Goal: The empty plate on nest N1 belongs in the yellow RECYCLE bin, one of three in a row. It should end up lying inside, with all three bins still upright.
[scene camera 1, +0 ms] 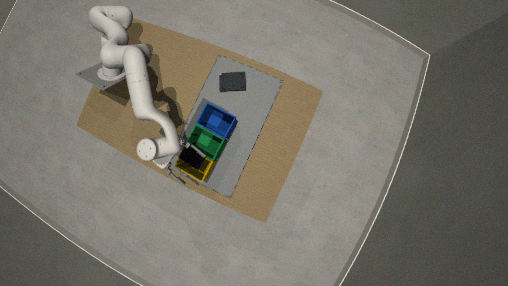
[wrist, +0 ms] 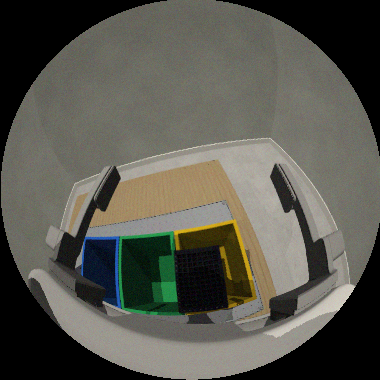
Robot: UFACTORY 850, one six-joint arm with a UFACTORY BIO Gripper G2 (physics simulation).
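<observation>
The black plate (scene camera 1: 192, 156) (wrist: 201, 280) lies at the green-side end of the yellow bin (scene camera 1: 202, 175) (wrist: 241, 255). Its left edge in the wrist view covers part of the boundary with the green bin (scene camera 1: 220, 153) (wrist: 145, 235). Its depth and tilt are hard to tell. My gripper (scene camera 1: 194, 168) (wrist: 195, 187) is wide open above the bins, with nothing between its fingers; the plate shows below them. The yellow, green and blue (scene camera 1: 216, 120) (wrist: 101, 238) bins stand upright in a row.
A dark flat rectangular nest (scene camera 1: 232, 81) lies on the grey board (scene camera 1: 255, 100) (wrist: 200, 211), beyond the blue bin; its label is unreadable. The board lies on the wooden table (scene camera 1: 295, 120) (wrist: 170, 185). The green bin adjoins both other bins.
</observation>
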